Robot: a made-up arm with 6 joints.
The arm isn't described. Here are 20 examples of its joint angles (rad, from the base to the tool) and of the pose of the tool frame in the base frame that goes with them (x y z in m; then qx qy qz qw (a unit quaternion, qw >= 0)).
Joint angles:
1: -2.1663 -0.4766 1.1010 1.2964 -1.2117 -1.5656
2: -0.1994 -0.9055 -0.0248 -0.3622 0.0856 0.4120
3: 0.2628 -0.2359 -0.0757 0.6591 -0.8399 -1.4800
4: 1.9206 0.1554 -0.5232 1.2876 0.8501 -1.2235
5: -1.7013 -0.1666 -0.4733 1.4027 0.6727 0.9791
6: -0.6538 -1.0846 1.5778 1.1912 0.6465 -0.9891
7: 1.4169 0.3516 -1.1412 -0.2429 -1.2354 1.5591
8: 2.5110 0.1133 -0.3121 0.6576 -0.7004 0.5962
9: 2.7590 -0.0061 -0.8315 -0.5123 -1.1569 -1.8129
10: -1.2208 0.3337 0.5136 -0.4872 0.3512 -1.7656
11: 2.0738 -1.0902 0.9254 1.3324 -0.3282 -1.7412
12: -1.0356 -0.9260 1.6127 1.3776 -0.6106 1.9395
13: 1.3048 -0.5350 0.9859 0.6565 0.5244 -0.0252
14: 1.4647 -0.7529 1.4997 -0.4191 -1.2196 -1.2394
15: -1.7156 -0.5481 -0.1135 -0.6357 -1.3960 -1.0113
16: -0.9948 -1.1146 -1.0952 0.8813 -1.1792 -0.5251
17: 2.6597 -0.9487 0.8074 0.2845 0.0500 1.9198
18: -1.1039 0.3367 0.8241 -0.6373 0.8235 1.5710
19: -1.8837 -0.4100 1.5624 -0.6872 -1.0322 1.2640
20: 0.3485 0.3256 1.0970 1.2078 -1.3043 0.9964
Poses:
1: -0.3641 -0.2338 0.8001 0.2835 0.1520 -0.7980 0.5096
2: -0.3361 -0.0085 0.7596 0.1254 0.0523 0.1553 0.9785
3: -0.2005 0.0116 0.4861 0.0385 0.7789 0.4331 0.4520
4: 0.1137 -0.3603 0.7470 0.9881 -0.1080 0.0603 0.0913
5: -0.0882 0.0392 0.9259 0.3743 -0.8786 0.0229 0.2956
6: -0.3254 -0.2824 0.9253 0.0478 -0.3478 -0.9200 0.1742
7: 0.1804 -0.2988 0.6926 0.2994 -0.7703 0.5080 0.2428
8: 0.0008 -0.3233 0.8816 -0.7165 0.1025 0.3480 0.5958
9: 0.1256 -0.3989 0.8984 -0.7540 0.4422 -0.1614 0.4581
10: -0.1222 0.1830 0.8376 0.3467 0.8658 0.1784 0.3136
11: -0.4155 0.0478 0.7900 -0.3684 -0.8566 0.1225 0.3399
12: -0.2480 -0.2736 0.7901 0.6712 0.6511 0.0411 0.3518
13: -0.3196 -0.0789 0.6786 -0.3552 0.7418 0.1589 0.5462
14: -0.3771 0.0429 0.7303 0.1925 0.5999 -0.7442 0.2217
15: -0.2228 0.0426 1.0125 -0.9164 -0.1098 -0.3824 0.0436
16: -0.2390 0.0909 0.9072 0.5458 -0.0535 0.8076 0.2167
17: -0.3383 -0.0174 0.6786 -0.7530 0.1469 0.1785 0.6160
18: -0.1372 0.0983 0.9624 0.0327 -0.3183 -0.0424 0.9465
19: -0.2720 -0.3057 0.8258 0.6677 0.3276 -0.1253 0.6566
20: -0.1567 -0.0529 0.6020 0.5854 0.2551 -0.2819 0.7161
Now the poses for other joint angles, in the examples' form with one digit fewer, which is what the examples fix.
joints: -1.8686 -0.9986 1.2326 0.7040 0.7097 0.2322
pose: -0.317 -0.274 0.752 0.467 -0.259 0.838 0.114
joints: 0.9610 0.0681 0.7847 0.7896 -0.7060 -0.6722
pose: -0.211 -0.139 0.529 0.100 0.758 0.002 0.645
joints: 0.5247 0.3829 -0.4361 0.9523 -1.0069 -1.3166
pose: 0.117 -0.138 0.489 -0.191 0.615 0.312 0.699
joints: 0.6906 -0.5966 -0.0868 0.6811 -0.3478 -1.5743
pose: -0.312 -0.133 0.520 -0.254 0.883 0.242 0.312
